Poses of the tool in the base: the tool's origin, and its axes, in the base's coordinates. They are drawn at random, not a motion.
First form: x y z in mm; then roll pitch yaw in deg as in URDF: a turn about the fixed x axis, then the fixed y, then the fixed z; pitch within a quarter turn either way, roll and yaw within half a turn.
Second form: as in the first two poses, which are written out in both.
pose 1, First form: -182.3, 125.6, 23.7, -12.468, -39.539, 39.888
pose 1, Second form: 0.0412, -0.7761, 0.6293, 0.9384, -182.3, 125.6, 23.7
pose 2, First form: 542.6, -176.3, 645.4, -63.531, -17.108, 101.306
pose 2, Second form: -0.2886, -0.5999, 0.7462, 1.8705, 542.6, -176.3, 645.4
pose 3, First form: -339.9, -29.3, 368.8, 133.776, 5.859, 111.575
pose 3, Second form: 0.5176, 0.7982, 0.3083, 2.6170, -339.9, -29.3, 368.8
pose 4, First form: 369.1, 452.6, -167.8, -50.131, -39.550, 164.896
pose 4, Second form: 0.2599, -0.4503, 0.8542, 2.6277, 369.1, 452.6, -167.8
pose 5, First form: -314.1, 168.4, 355.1, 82.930, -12.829, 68.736
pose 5, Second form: 0.7203, 0.3689, 0.5874, 1.9215, -314.1, 168.4, 355.1
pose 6, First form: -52.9, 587.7, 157.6, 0.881, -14.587, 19.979
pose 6, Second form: 0.1375, -0.5761, 0.8057, 0.4328, -52.9, 587.7, 157.6
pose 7, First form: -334.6, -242.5, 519.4, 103.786, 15.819, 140.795
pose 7, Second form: 0.1907, 0.8014, 0.5669, 2.5174, -334.6, -242.5, 519.4
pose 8, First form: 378.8, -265.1, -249.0, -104.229, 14.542, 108.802
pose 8, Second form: -0.5395, -0.6148, 0.5754, 2.5878, 378.8, -265.1, -249.0
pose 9, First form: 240.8, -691.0, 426.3, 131.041, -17.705, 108.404
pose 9, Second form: 0.5824, 0.6976, 0.4173, 2.8891, 240.8, -691.0, 426.3
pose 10, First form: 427.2, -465.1, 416.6, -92.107, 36.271, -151.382
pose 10, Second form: 0.0435, 0.7745, -0.6310, 2.3617, 427.2, -465.1, 416.6
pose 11, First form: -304.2, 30.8, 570.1, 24.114, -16.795, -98.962
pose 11, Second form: 0.0339, -0.3295, -0.9436, 1.7218, -304.2, 30.8, 570.1
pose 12, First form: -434.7, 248.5, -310.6, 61.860, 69.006, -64.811
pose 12, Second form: 0.6885, 0.2041, -0.6959, 2.2286, -434.7, 248.5, -310.6
